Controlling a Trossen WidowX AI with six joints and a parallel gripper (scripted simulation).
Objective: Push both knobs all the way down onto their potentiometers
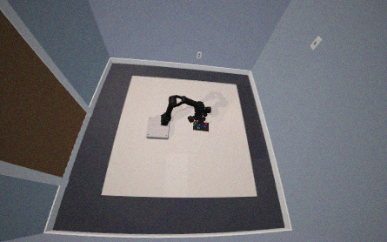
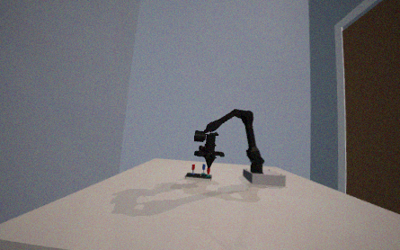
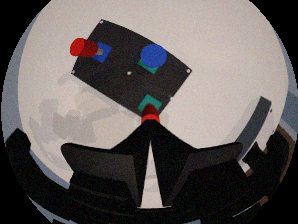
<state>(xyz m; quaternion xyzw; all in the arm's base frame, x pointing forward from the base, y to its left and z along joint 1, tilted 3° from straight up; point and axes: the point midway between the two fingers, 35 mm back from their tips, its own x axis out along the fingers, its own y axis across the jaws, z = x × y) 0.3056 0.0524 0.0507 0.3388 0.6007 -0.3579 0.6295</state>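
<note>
My gripper tip is now 20 mm above the red knob. Also, from my gripper tip: blue knob (50 mm to the right, 30 mm ahead, 10 mm below).
</note>
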